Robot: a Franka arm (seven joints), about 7 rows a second.
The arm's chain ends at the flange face. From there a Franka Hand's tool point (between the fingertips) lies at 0.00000 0.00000 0.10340 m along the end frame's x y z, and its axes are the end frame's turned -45 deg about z.
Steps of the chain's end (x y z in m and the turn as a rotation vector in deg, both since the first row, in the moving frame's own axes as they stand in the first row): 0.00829 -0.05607 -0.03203 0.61 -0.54 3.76; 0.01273 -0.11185 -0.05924 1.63 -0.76 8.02; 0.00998 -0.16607 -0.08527 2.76 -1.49 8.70
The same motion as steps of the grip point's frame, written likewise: 0.04565 -0.03525 -0.03204 0.81 0.05 3.76; 0.08941 -0.07305 -0.05929 1.69 0.62 8.02; 0.12651 -0.11565 -0.08542 3.01 0.90 8.70
